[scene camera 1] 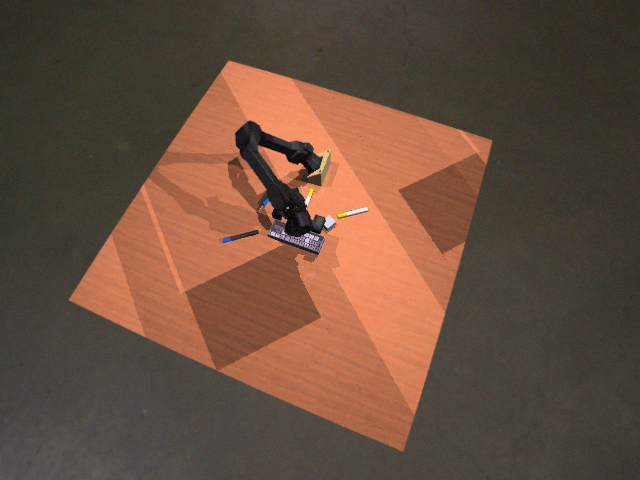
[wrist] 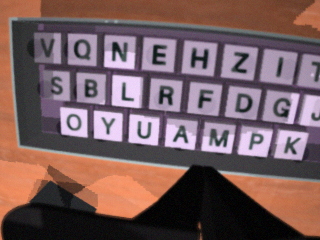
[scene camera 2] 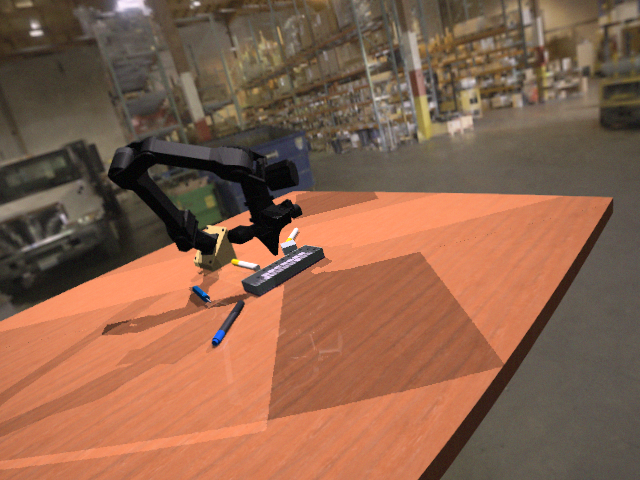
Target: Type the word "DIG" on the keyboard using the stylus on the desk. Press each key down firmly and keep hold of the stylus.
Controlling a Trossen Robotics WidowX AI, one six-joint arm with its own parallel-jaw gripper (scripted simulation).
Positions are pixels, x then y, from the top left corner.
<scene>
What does my gripper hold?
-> Nothing.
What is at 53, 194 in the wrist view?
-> A grey cube.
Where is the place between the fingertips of my gripper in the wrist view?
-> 200, 175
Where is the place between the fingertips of my gripper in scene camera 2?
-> At 275, 255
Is my gripper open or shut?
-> Shut.
</scene>
